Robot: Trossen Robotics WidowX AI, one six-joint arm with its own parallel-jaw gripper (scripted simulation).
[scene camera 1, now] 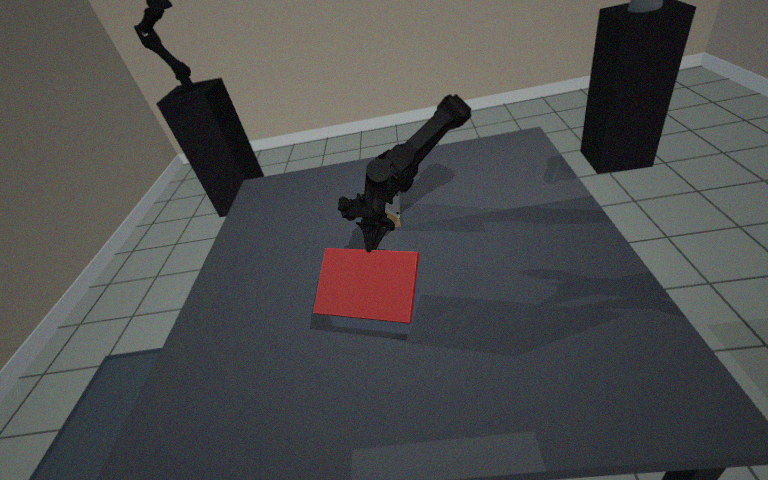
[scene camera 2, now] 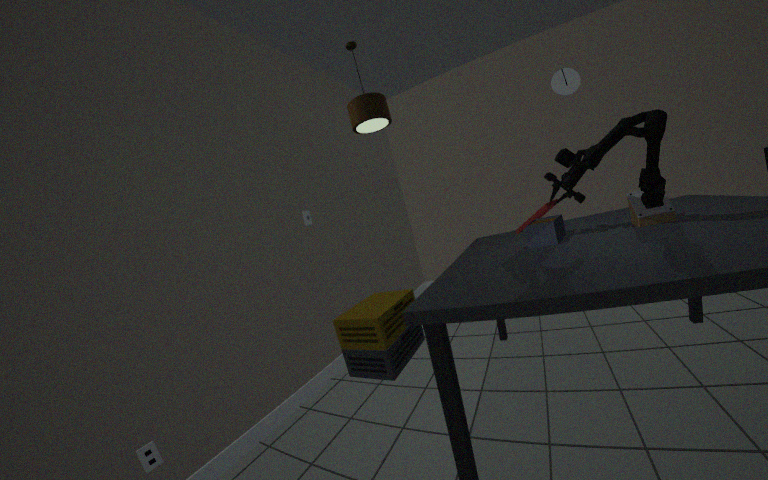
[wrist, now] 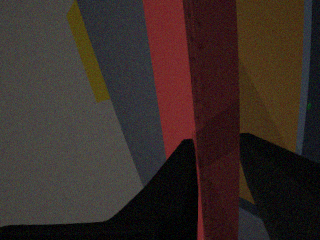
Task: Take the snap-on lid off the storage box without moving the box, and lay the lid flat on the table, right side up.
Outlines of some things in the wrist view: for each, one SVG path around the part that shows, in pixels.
My gripper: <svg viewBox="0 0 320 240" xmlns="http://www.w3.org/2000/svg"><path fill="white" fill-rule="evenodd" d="M193 140L181 140L175 151L169 155L159 171L155 173L153 179L149 181L149 184L145 185L111 220L85 224L4 225L4 227L0 227L0 240L197 240L197 232L199 232L199 185L197 185ZM240 133L239 160L241 167L243 167L249 192L251 192L257 211L259 211L261 219L263 219L269 239L320 240L320 164L309 160L308 157L304 159L303 156L296 155L295 152L288 151L287 148L280 147L280 145L269 143L269 141L252 135L252 133Z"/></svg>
A red lid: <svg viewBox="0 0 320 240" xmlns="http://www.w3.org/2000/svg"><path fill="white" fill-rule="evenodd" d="M143 0L149 47L151 47L153 81L155 81L157 107L159 107L161 133L163 133L165 160L175 151L181 140L193 140L197 185L199 185L199 232L197 232L197 240L239 239L240 99L239 33L237 33L236 0Z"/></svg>
